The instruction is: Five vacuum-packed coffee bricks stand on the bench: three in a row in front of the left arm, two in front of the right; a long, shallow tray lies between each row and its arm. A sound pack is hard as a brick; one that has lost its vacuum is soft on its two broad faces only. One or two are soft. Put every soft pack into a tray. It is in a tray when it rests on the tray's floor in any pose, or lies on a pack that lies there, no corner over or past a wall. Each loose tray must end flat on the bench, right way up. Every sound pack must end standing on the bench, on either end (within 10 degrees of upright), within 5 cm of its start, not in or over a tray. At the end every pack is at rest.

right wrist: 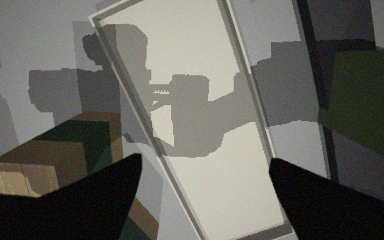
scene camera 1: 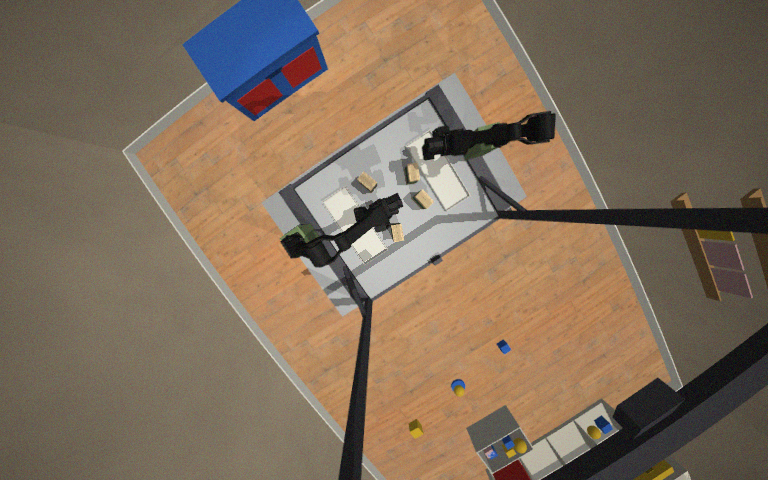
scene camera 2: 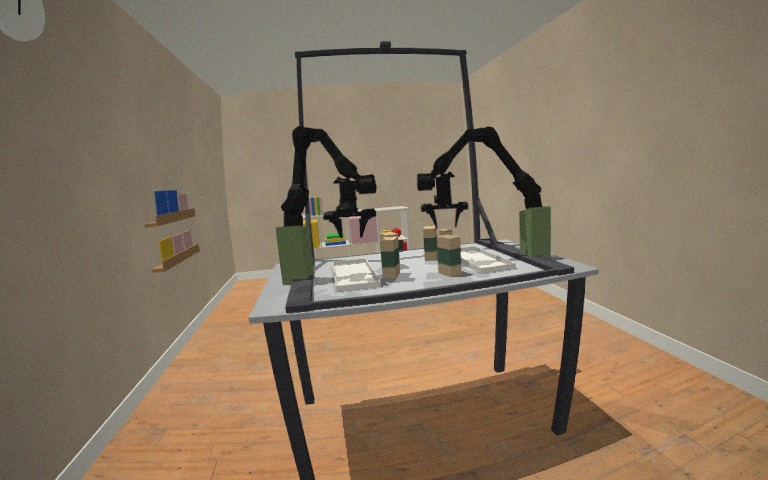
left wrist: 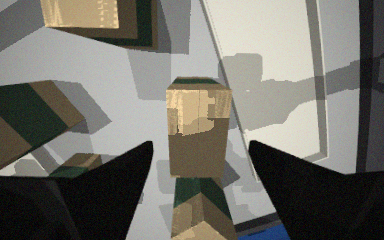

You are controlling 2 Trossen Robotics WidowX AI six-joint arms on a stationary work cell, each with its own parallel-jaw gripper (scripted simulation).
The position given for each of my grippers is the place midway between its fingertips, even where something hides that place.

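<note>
Tray (scene camera 1: 439, 171), another tray (scene camera 1: 340, 205). My right gripper (scene camera 2: 351, 237). My left gripper (left wrist: 201, 146). My right gripper again (right wrist: 206, 163).
</note>
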